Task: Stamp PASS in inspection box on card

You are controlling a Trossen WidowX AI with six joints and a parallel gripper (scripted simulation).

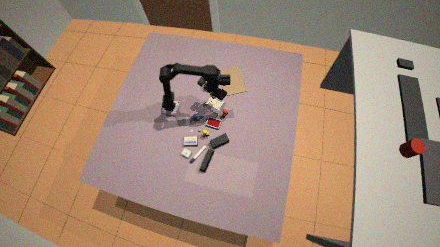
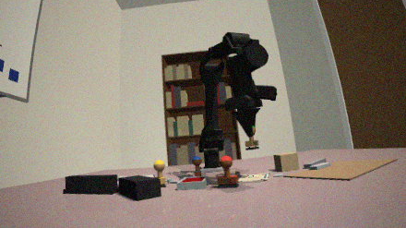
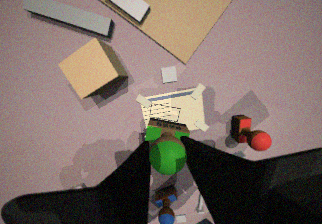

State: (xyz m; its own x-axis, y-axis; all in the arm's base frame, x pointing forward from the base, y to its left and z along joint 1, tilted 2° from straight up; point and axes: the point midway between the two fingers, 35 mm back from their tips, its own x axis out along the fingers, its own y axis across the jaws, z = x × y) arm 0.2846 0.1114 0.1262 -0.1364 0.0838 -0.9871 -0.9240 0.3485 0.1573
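The cream card is 10 mm ahead of my gripper tip, 10 mm to the right of it and 110 mm below it. The rest, counted from my gripper tip: red-knobbed stamp 100 mm ahead, 80 mm to the right, 80 mm below; then tan block 60 mm behind, 100 mm to the left, 80 mm below; then green-knobbed stamp 20 mm below.
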